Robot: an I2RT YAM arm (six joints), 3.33 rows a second.
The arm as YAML. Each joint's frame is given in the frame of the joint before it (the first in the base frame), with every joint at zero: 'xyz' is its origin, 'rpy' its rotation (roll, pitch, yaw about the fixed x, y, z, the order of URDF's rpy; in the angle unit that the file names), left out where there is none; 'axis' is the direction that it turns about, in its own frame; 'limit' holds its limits. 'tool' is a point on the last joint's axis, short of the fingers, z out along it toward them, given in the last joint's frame.
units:
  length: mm
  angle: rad
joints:
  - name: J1
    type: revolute
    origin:
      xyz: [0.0, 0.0, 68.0]
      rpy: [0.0, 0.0, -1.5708]
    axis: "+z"
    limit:
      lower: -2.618
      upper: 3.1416
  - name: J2
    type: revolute
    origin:
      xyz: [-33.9, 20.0, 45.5]
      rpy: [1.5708, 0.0, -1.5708]
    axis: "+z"
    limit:
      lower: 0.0
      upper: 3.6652
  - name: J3
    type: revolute
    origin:
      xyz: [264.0, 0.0, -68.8]
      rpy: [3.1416, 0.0, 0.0]
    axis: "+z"
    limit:
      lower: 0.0
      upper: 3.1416
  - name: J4
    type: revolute
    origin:
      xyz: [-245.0, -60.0, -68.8]
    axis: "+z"
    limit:
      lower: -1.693
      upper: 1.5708
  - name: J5
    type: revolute
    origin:
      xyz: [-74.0, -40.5, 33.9]
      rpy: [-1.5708, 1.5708, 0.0]
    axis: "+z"
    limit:
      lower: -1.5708
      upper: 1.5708
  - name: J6
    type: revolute
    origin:
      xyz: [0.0, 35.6, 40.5]
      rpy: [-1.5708, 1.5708, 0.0]
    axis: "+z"
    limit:
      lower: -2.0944
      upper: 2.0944
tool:
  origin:
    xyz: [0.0, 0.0, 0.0]
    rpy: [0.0, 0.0, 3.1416]
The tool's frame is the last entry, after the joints.
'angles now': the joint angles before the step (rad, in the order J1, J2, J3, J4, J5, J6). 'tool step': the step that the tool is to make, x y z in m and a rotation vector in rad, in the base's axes. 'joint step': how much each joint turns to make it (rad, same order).
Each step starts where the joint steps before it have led.
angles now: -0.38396 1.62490 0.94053 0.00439 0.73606 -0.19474
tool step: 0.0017 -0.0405 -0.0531 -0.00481 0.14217 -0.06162
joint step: -0.10190 0.19128 0.00002 0.13292 0.01141 -0.10152
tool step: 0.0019 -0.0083 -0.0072 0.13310 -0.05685 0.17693
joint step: -0.03772 0.01688 -0.00009 0.02839 -0.25594 -0.04458
